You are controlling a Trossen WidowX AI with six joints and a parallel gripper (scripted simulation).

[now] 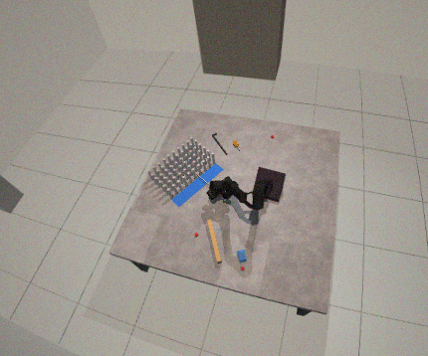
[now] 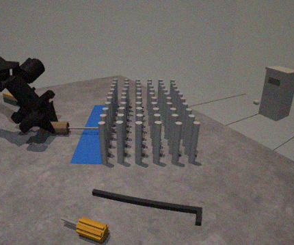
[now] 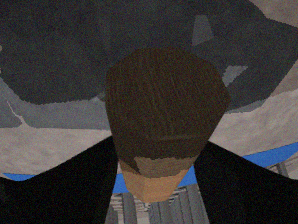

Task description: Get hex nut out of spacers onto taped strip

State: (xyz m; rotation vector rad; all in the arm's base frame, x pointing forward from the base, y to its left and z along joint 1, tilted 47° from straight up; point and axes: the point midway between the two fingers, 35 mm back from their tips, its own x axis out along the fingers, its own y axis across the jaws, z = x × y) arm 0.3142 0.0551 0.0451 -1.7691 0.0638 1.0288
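Right now the brown-handled tool is 9 cm ahead of my gripper tip and 5 cm to the right of it. Round my gripper tip: blue taped strip (13 cm ahead, 3 cm to the right, 1 cm below); then blue block (40 cm to the left, 27 cm behind); then screwdriver (41 cm to the right, 5 cm behind).
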